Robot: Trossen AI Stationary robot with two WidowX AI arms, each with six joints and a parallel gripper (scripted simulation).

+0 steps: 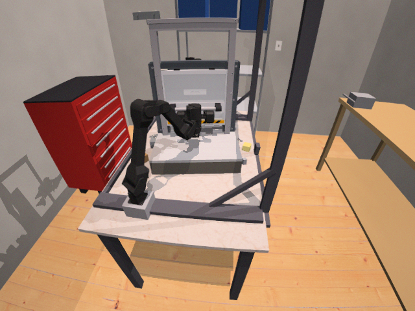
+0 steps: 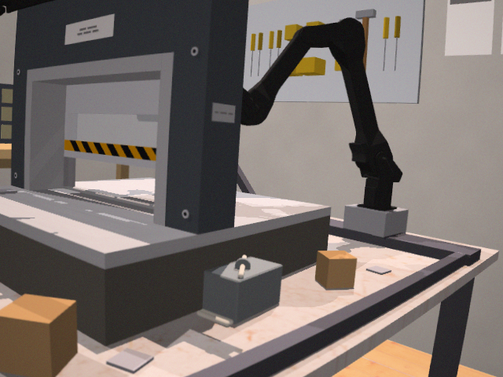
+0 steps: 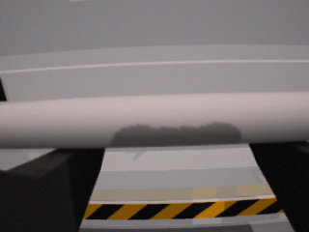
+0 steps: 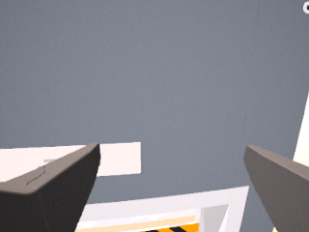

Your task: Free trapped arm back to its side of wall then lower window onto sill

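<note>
The window sash is 6 cm above my left hand, 4 cm to the right of it and 1 cm ahead of it. Also, from my left hand: brown cube: 28 cm ahead, 23 cm below, 15 cm to the left; then yellow cube: 29 cm behind, 23 cm below, 8 cm to the right.
</note>
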